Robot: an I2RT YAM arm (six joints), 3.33 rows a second.
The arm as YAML. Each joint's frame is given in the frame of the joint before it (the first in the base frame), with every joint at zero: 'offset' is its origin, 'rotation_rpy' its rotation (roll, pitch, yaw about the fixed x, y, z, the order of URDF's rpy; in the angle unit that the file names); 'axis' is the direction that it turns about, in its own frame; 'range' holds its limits. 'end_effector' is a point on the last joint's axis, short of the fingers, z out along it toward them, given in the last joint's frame.
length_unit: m
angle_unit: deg
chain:
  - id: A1
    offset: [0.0, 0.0, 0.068]
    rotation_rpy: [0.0, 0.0, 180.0]
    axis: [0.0, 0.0, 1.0]
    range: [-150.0, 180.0]
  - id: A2
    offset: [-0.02, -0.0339, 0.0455]
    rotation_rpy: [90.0, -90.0, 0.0]
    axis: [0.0, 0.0, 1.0]
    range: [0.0, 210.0]
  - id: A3
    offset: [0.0, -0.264, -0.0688]
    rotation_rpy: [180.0, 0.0, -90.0]
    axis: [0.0, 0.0, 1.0]
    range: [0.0, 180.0]
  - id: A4
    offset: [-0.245, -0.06, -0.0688]
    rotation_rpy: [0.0, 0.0, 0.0]
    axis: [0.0, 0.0, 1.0]
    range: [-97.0, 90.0]
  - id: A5
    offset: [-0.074, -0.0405, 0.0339]
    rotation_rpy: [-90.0, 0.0, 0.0]
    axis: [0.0, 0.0, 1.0]
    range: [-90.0, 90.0]
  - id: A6
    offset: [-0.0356, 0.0, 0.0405]
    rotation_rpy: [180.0, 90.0, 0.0]
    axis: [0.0, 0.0, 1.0]
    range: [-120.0, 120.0]
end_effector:
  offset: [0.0, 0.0, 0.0]
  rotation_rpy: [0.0, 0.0, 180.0]
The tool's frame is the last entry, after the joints.
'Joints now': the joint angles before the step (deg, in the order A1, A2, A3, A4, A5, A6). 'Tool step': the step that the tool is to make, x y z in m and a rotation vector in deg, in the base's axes. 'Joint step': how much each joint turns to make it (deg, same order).
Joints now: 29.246, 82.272, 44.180, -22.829, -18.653, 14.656
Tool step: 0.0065, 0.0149, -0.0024, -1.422, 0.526, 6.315
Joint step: 1.865, 4.163, 3.627, -2.168, -1.217, -4.648
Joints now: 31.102, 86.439, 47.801, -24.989, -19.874, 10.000
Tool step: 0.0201, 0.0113, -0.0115, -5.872, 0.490, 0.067
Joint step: 0.365, 7.236, 5.321, -2.094, 4.462, -1.777
